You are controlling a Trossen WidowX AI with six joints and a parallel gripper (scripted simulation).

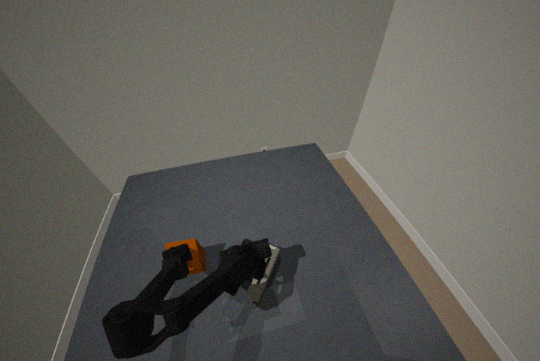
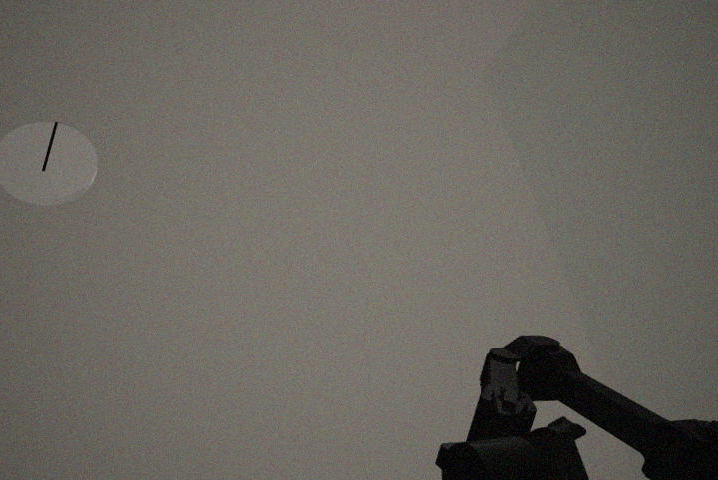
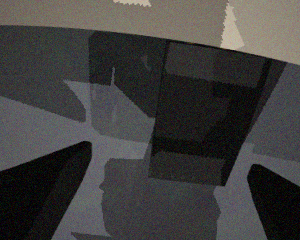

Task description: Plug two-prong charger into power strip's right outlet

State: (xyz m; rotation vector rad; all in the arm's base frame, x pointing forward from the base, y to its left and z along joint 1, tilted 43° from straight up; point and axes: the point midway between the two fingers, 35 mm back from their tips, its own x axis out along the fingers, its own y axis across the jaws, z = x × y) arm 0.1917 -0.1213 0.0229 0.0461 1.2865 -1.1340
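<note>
The dark two-prong charger lies 4 cm ahead of my gripper tip, 4 cm to the right of it and 1 cm above it.
</note>
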